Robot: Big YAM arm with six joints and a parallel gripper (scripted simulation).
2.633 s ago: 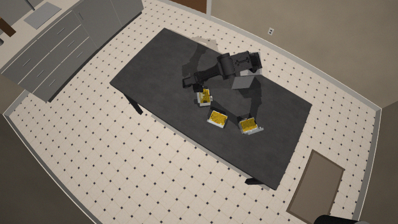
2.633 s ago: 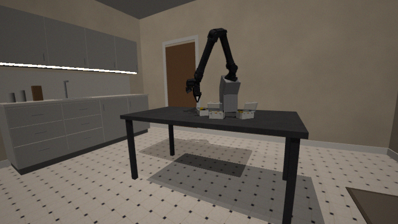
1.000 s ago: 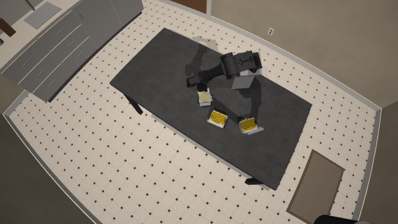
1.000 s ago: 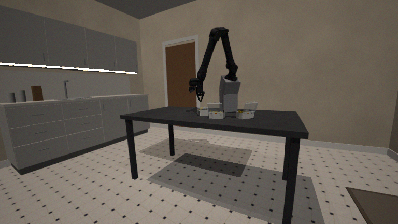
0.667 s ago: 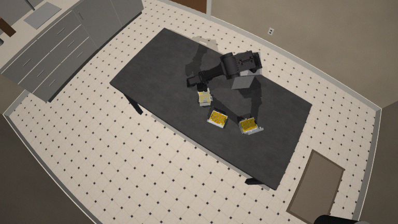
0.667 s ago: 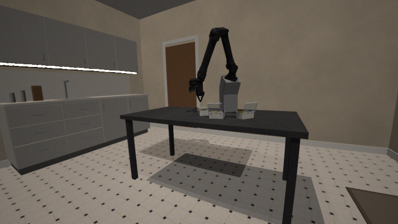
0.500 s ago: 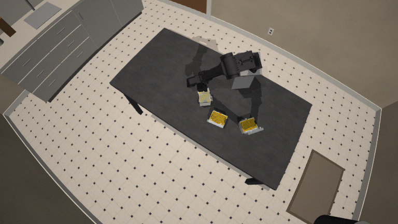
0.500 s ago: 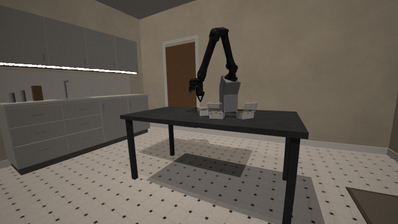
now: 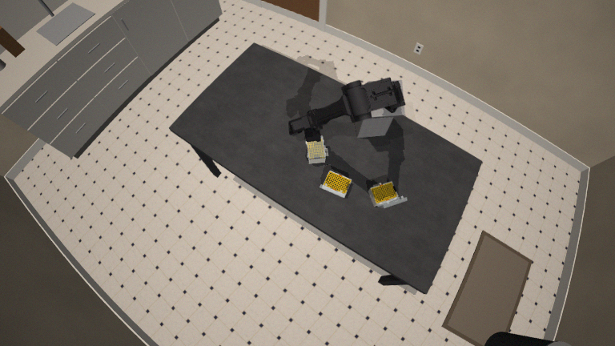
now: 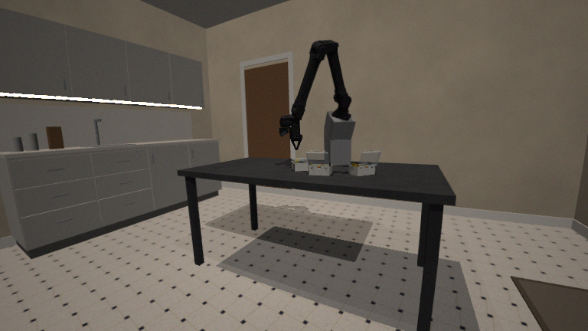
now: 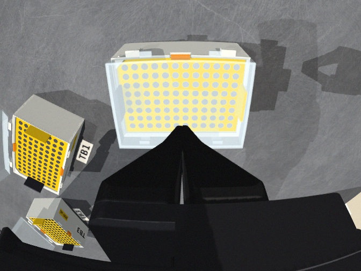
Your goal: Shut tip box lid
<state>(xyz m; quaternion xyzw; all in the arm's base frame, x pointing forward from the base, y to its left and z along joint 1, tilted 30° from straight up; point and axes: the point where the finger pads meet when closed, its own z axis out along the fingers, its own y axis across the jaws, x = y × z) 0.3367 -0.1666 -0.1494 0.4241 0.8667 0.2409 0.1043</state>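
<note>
Now: hand 8 cm above the lid, 2 cm to the right of it and 1 cm past it. Also, from my hand: tip box: 43 cm to the left, 8 cm below, 1 cm behind.
</note>
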